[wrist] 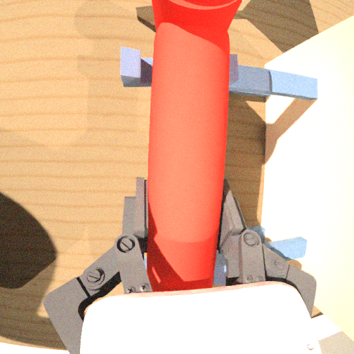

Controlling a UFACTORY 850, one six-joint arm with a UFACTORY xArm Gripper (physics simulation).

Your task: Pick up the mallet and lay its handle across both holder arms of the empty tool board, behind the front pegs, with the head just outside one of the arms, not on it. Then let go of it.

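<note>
The red mallet (189, 125) runs up the wrist view, handle in the middle, with part of its head (197, 10) cut off at the top edge. My gripper (178, 191) is shut on the handle. The tool board (310, 175) is the pale panel at the right. Its upper blue holder arm (292, 85) passes under the handle, with its front peg (131, 66) left of the handle; the head is beyond this arm. The lower blue holder arm (290, 247) is mostly hidden by the gripper and handle. Whether the handle touches the arms cannot be told.
The wooden table (60, 160) lies below, with a large dark shadow at the left edge. A dark piece (145, 17) shows beside the mallet head at the top, partly hidden. A pale surface and a grey one show at the bottom right corner.
</note>
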